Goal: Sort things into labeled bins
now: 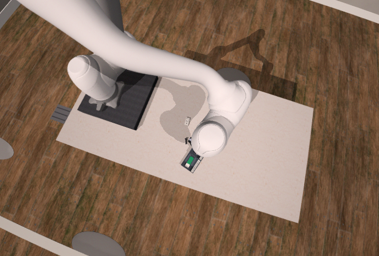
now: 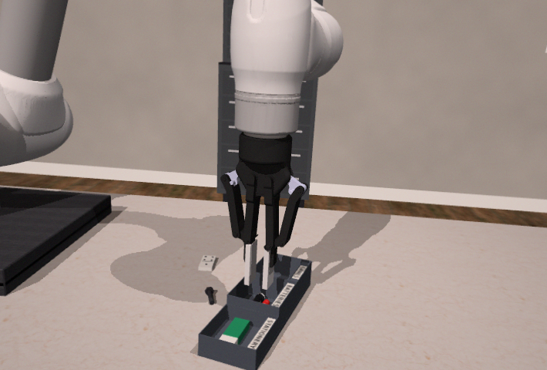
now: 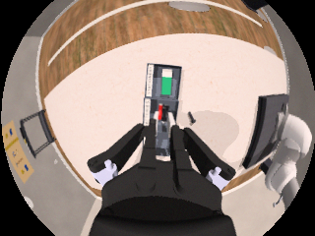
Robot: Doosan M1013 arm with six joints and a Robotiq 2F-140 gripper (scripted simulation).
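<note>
Right now my hand is 170 mm to the right of the white domino, 90 mm past it and 80 mm above it. Round my hand: red cylinder: 70 mm below, 10 mm to the right, 10 mm ahead; then white eraser: 80 mm to the right, 70 mm below, 40 mm behind; then black battery: 70 mm below.
</note>
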